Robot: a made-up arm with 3 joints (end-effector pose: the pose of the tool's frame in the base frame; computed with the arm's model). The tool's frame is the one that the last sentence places. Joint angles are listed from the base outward.
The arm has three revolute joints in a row. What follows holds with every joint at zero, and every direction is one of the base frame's. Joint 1 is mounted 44.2 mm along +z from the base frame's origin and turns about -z. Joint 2 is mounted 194.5 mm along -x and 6.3 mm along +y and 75.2 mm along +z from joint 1 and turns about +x. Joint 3 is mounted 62.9 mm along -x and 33.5 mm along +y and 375.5 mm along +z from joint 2 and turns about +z. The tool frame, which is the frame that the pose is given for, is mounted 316.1 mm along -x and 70.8 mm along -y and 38.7 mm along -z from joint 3; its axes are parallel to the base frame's.
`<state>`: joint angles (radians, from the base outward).
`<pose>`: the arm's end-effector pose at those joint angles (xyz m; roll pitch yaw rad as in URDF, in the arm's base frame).
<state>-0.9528 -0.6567 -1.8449</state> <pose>-0.5422 0.0910 0.1682 0.2057 -0.6282 -0.9591</pose>
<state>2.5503 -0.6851 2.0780</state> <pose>0.0672 -0.0248 0.5121 0.3778 0.5861 -0.3570</pose>
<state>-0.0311 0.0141 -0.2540</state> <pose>-0.5823 0.0279 0.4568 0.0136 0.0035 -0.2229</pose>
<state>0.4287 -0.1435 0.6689</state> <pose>-0.4868 0.0451 0.4839 -0.1129 0.0888 0.2352</pose>
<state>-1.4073 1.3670 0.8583</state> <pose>0.3027 -0.4660 -0.0592 1.2646 -0.8347 1.6374</pose>
